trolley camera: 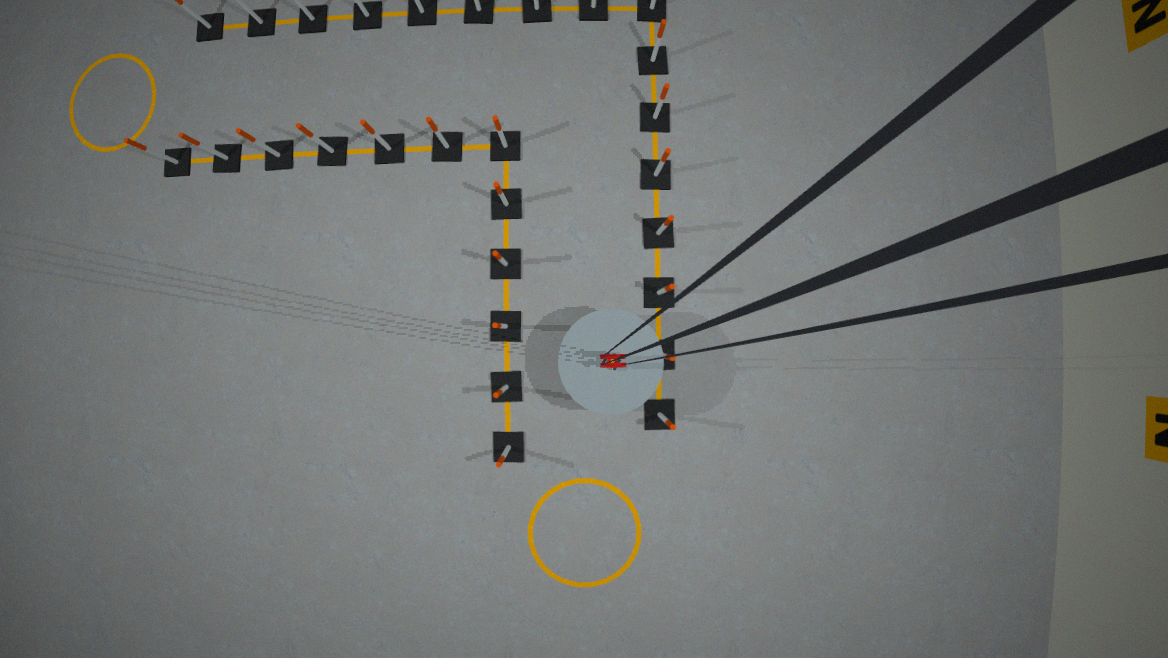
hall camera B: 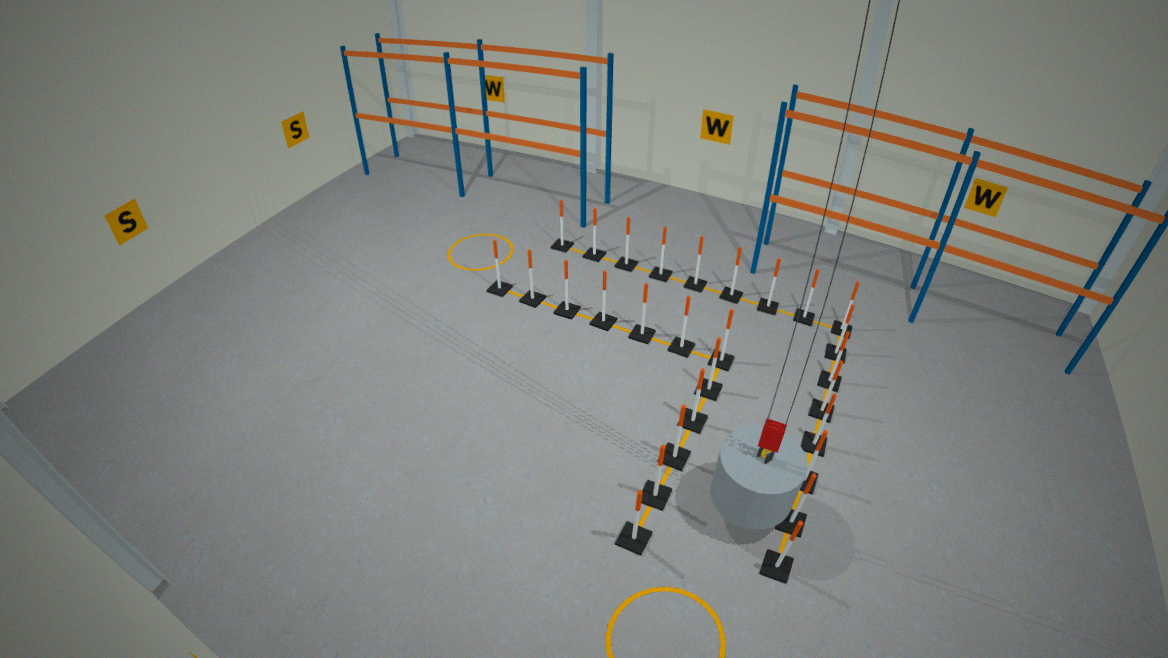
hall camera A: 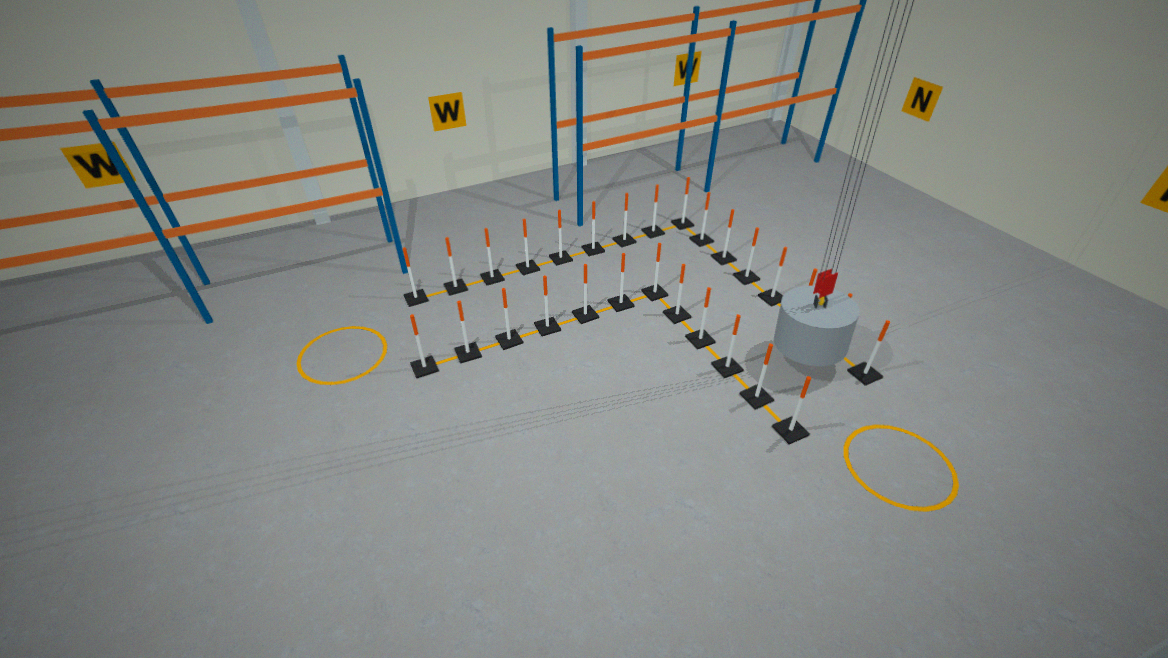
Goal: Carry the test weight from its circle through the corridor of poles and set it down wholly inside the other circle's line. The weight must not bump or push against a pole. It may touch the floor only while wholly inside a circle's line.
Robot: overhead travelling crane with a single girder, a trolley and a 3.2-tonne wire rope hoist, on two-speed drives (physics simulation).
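Observation:
The grey cylindrical test weight [hall camera A: 813, 336] [hall camera B: 751, 494] [trolley camera: 590, 384] hangs upright above the floor on my hook [hall camera A: 820, 301] [hall camera B: 765, 454] [trolley camera: 613, 361], between the pole rows near the corridor's end. In the trolley camera it is nearer the right row and partly covers a pole base [trolley camera: 669, 354]; a gap or contact there cannot be told. The row ends are a right pole [hall camera A: 864, 374] [hall camera B: 776, 565] [trolley camera: 659, 414] and a left pole [hall camera A: 790, 429] [hall camera B: 633, 537] [trolley camera: 508, 447]. The near circle [hall camera A: 886, 426] [hall camera B: 665, 588] [trolley camera: 584, 480] lies beyond them. The other circle [hall camera A: 351, 327] [hall camera B: 448, 251] [trolley camera: 120, 55] lies at the corridor's far end.
The corridor bends at an inner corner pole [hall camera A: 654, 291] [hall camera B: 720, 360] [trolley camera: 505, 145] and an outer corner pole [hall camera A: 682, 222] [hall camera B: 841, 327]. Blue and orange racks stand along the W wall, one with a front post [hall camera A: 579, 138] [hall camera B: 765, 188].

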